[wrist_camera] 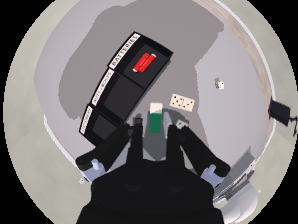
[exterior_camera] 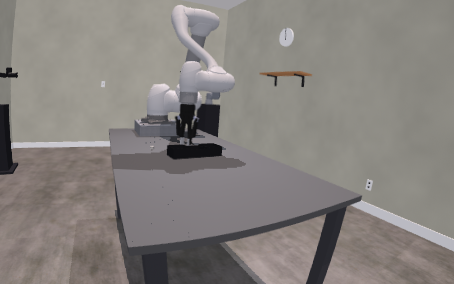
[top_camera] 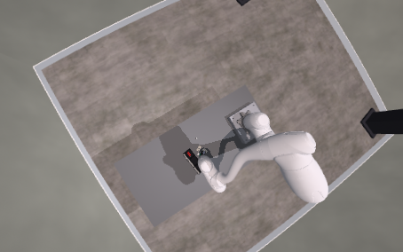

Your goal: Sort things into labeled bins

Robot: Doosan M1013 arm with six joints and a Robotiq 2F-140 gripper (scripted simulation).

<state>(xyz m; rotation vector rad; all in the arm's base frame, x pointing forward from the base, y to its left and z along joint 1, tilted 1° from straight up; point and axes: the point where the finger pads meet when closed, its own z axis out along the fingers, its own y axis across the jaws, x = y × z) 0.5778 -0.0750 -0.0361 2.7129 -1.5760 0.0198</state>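
The green piece is 1 cm to the right of my hand and 3 cm below it. Round my hand: black bin block 9 cm ahead, 1 cm below.
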